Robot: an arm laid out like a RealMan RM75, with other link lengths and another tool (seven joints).
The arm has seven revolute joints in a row. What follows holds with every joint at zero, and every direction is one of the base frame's.
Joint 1 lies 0.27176 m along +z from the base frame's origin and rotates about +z.
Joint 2 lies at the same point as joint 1 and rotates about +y.
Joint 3 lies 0.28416 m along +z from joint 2 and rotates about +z.
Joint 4 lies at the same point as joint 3 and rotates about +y.
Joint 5 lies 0.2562 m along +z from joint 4 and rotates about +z.
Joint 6 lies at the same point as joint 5 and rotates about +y.
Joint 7 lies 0.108 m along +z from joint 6 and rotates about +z.
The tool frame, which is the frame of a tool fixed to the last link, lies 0.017 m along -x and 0.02 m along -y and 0.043 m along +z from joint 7; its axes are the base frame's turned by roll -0.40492, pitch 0 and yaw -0.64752 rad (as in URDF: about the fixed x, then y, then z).
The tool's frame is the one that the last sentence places.
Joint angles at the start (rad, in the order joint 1, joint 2, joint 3, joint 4, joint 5, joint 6, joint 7): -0.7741, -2.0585, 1.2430, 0.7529, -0.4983, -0.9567, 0.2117
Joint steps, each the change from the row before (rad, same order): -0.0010, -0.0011, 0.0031, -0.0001, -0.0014, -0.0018, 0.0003; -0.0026, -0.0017, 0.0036, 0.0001, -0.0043, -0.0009, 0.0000; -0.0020, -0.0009, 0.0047, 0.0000, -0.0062, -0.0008, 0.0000; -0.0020, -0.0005, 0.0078, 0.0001, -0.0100, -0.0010, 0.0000; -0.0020, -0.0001, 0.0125, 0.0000, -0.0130, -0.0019, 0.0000; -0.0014, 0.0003, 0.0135, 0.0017, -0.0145, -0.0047, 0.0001; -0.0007, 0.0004, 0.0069, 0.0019, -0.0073, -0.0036, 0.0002; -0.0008, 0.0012, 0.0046, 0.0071, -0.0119, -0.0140, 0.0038; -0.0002, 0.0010, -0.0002, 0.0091, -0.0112, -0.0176, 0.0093; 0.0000, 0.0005, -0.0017, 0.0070, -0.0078, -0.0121, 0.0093; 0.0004, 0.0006, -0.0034, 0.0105, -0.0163, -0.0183, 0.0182; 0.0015, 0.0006, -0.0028, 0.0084, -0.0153, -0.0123, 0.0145
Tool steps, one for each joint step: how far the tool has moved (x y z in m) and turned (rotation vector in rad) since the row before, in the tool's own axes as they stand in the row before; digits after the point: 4 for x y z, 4 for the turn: -0.0011, 0.0008, 0.0008, -0.0001, -0.0044, 0.0015; -0.0013, 0.0021, 0.0014, -0.0037, -0.0046, 0.0012; -0.0012, 0.0019, 0.0013, -0.0040, -0.0046, 0.0005; -0.0016, 0.0023, 0.0016, -0.0054, -0.0064, 0.0005; -0.0024, 0.0026, 0.0020, -0.0052, -0.0098, 0.0018; -0.0026, 0.0027, 0.0018, -0.0052, -0.0118, 0.0013; -0.0012, 0.0016, 0.0007, -0.0026, -0.0065, 0.0012; -0.0013, 0.0030, 0.0000, -0.0055, -0.0130, -0.0001; -0.0009, 0.0030, -0.0007, -0.0066, -0.0149, 0.0016; -0.0004, 0.0022, -0.0006, -0.0058, -0.0104, 0.0030; -0.0009, 0.0036, -0.0007, -0.0128, -0.0176, 0.0049; -0.0006, 0.0027, -0.0005, -0.0127, -0.0121, 0.0027
